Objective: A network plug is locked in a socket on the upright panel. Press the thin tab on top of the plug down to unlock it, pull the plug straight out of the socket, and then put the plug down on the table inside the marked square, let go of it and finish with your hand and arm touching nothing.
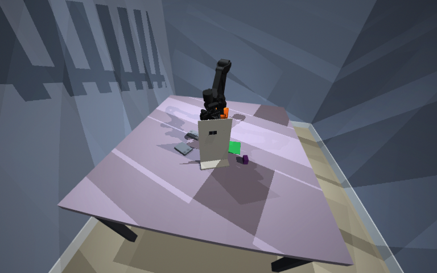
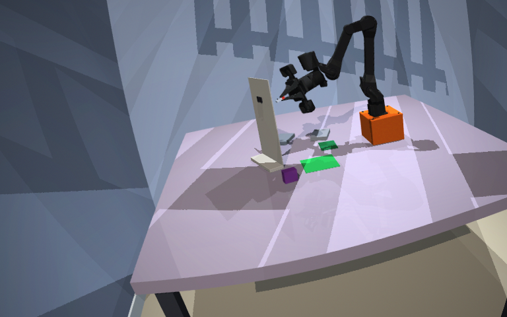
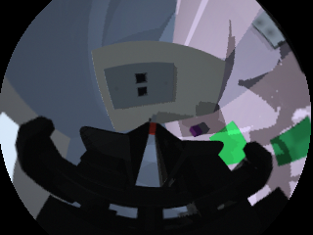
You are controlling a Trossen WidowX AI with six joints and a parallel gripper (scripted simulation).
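The bright green square lies 23 cm below my gripper tip, 9 cm to the left of it and 8 cm behind it. From my gripper tip the other things lie so: network plug (1 cm ahead); then beige panel (9 cm below, 7 cm ahead, 3 cm to the right).
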